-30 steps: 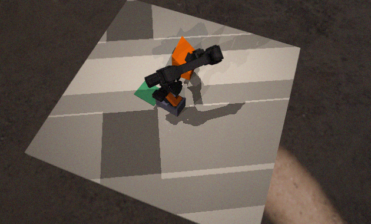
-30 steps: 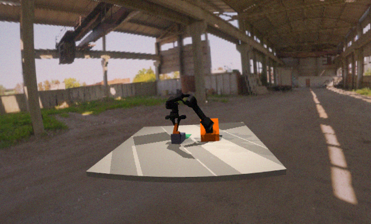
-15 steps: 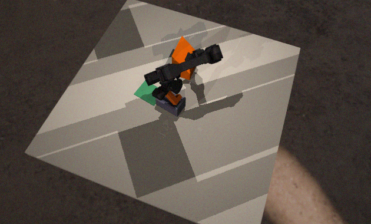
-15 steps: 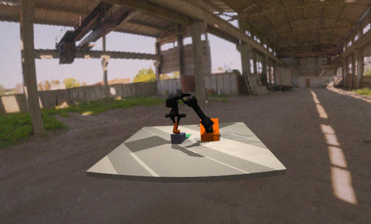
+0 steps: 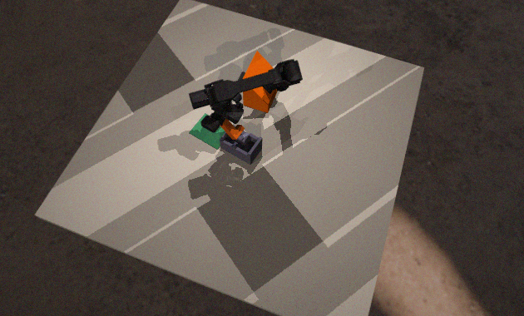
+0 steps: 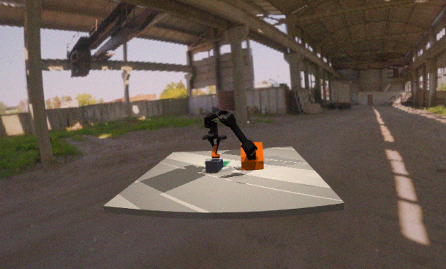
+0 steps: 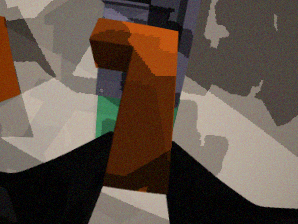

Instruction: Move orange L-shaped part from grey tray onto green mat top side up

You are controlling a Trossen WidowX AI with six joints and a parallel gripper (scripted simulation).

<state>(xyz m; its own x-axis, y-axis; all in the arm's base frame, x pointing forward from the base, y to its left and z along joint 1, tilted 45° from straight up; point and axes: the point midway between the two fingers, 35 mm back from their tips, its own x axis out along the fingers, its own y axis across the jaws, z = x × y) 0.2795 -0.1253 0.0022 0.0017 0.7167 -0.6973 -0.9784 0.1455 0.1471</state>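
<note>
Right now my gripper tip is 30 mm past the green mat, 80 mm to the left of it and 170 mm above it. From my gripper tip the other things lie so: orange L-shaped part (10 mm behind, 30 mm to the left, 30 mm below).
</note>
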